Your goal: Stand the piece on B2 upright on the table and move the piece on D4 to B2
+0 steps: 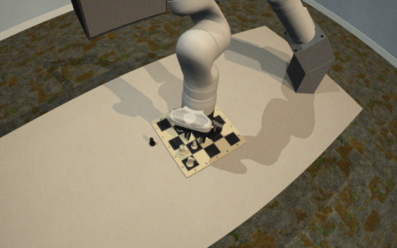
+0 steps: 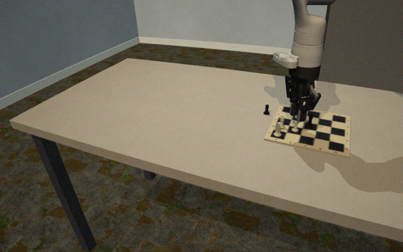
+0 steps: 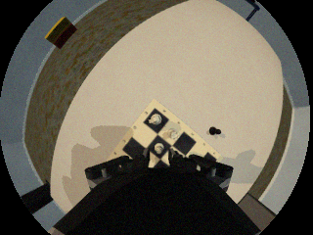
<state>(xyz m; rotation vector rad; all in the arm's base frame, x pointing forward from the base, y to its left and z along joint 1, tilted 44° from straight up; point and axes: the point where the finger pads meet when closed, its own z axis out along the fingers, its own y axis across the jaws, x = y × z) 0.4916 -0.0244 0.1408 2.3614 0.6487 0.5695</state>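
Right now the white pawn is 40 mm below my hand. Also, from my hand: chessboard (60 mm below, 50 mm behind, 20 mm to the right); white king (70 mm to the right, 30 mm below, 20 mm behind); black pawn (100 mm to the right, 70 mm ahead, 50 mm below).
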